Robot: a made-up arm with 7 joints.
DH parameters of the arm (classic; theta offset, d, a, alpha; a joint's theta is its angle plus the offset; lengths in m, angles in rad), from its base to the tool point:
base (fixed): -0.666 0 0.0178 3.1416
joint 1: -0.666 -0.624 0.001 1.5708
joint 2: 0 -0.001 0.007 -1.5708
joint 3: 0 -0.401 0.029 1.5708
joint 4: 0 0.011 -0.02 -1.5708
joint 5: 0 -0.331 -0.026 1.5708
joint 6: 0 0.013 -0.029 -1.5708
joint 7: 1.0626 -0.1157 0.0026 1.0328
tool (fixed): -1.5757 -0.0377 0 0
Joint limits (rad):
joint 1: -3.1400..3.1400
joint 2: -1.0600..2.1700
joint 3: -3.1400..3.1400
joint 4: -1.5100..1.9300
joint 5: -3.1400..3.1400
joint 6: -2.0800..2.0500
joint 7: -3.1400..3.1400
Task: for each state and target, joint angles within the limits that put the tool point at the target. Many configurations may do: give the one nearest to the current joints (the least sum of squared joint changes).
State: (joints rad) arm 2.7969 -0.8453 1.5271 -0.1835 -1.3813 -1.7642 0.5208
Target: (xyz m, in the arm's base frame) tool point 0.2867 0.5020 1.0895
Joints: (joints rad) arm 2.1970 -0.6990 1.3557 0.1754 -1.5059 -1.1911 0.4884
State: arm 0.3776 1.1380 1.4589 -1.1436 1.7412 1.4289 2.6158
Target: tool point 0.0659 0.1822 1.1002
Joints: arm 0.1718 0.5975 0.9830 -1.5100 1.9188 1.6044 2.6642
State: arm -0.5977 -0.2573 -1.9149 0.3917 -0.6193 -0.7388 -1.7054
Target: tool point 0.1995 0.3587 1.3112
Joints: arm -0.5532 0.3761 -1.7652 0.7081 -0.8451 -1.0425 -1.6223
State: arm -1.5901 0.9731 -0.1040 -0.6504 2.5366 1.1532 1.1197
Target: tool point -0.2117 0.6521 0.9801
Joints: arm -1.9805 1.4117 0.0002 -0.5298 2.5367 1.1650 1.1203
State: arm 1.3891 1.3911 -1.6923 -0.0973 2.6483 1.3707 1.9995
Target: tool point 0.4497 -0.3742 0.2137
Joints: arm 0.5781 2.0161 -1.9293 -0.1762 2.5045 1.9976 2.1396
